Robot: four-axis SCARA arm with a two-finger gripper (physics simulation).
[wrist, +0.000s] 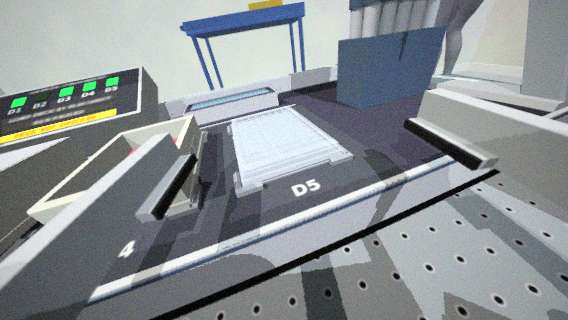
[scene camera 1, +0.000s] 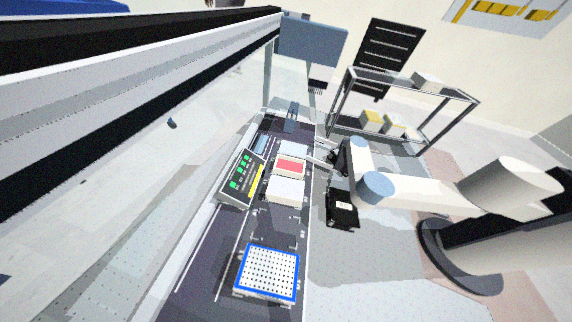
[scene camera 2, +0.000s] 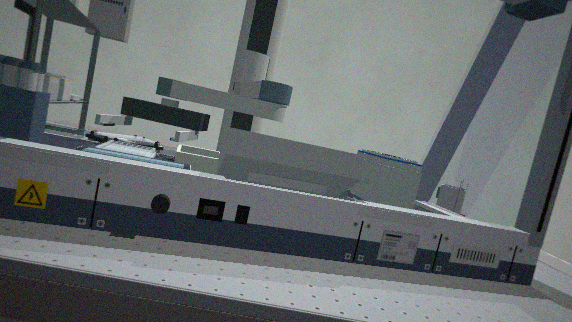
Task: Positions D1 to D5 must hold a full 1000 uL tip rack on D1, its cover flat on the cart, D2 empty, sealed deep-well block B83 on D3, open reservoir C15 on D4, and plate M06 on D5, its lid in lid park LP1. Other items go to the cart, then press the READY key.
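Frame: origin at the arm's base, x right, y down, z ahead, level; millimetres.
Where they show: gripper, fingertip midpoint: (wrist: 297, 127) (scene camera 1: 311, 146) (scene camera 2: 137, 128); arm's base, link origin: (scene camera 1: 453, 251).
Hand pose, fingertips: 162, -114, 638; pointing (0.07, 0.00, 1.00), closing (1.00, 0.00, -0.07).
Each offset is from my fingertips to the top centre of the thing, as dx, dy, dz. "spot": to the spot under its first point.
My gripper (scene camera 1: 313, 148) (scene camera 2: 149, 129) (wrist: 297, 127) is open and empty, its fingers wide apart above the D5 end of the deck. A pale, translucent plate {-14, +30, +75} (scene camera 1: 292, 148) (scene camera 2: 132, 148) (wrist: 285, 145) lies flat on D5; whether it is lidded is unclear. The open reservoir {-136, +13, +54} (scene camera 1: 290, 166) (scene camera 2: 200, 152) with red contents stands on D4, partly behind a finger in the wrist view. A white block {-258, -3, +28} (scene camera 1: 285, 190) sits on D3. D2 holds no item. A blue-rimmed tip rack (scene camera 1: 268, 272) (scene camera 2: 390, 159) stands uncovered on D1. The status panel {spot: -307, -29, +172} (scene camera 1: 241, 177) (wrist: 65, 100) shows D1, D3, D4, D5 green and D2 dark.
A blue tube rack {spot: +118, -37, +145} (scene camera 1: 291, 117) (wrist: 385, 70) stands beyond D5. A low box {spot: -81, +22, +215} (scene camera 1: 260, 144) (wrist: 232, 98) with a light-blue top lies behind D5. A black labelled box {-201, +45, -193} (scene camera 1: 342, 207) sits on the bench beside the deck. A metal-framed shelf unit {spot: +374, -106, -613} (scene camera 1: 447, 129) holds several boxes.
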